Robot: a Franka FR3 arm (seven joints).
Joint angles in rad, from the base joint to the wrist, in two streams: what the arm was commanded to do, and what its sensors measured. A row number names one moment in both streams.
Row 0, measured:
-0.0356, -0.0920, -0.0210, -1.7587, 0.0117, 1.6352, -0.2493
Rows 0 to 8, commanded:
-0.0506, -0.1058, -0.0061, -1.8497, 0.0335, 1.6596, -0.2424
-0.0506, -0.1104, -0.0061, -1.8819, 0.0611, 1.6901, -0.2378
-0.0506, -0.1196, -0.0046, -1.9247, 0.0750, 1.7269, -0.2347
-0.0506, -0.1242, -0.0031, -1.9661, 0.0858, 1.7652, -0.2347
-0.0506, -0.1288, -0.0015, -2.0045, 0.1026, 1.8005, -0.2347
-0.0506, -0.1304, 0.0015, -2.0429, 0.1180, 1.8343, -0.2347
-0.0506, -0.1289, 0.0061, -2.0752, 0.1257, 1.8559, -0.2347
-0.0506, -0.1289, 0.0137, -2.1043, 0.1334, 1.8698, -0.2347
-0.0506, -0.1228, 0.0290, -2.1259, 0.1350, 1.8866, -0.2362
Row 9, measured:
-0.0355, -0.0916, -0.0089, -2.0148, 0.1033, 1.8158, -0.2424
